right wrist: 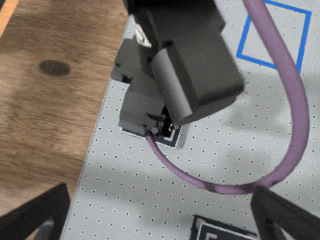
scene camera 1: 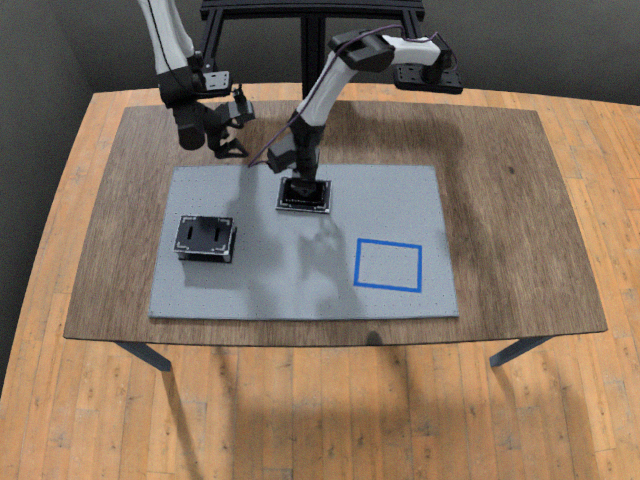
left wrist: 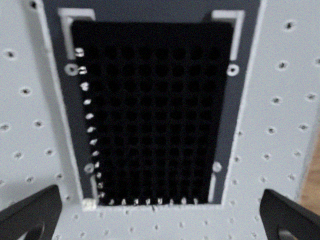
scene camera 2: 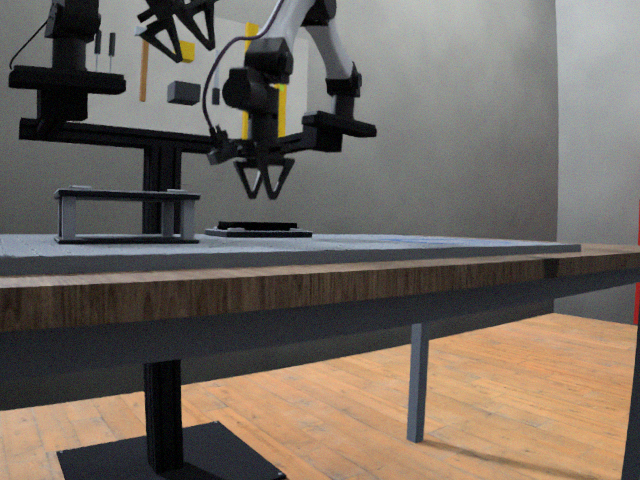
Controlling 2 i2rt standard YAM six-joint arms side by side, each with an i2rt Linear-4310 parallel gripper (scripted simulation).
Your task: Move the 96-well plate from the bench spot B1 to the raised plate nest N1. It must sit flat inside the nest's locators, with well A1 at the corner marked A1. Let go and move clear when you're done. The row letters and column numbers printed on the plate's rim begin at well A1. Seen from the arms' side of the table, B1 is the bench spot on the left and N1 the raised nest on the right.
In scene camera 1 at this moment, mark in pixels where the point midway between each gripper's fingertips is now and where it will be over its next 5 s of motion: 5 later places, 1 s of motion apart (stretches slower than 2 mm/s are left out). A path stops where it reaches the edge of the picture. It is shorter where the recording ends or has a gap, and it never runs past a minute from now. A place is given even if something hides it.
My left gripper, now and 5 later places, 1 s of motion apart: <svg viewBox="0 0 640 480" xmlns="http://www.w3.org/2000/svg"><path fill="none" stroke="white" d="M307 182L382 141L401 120L403 131L398 137L296 193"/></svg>
My right gripper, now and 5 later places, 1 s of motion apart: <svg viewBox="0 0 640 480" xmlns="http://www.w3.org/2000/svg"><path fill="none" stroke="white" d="M245 141L286 173L301 186L302 191L248 200L200 226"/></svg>
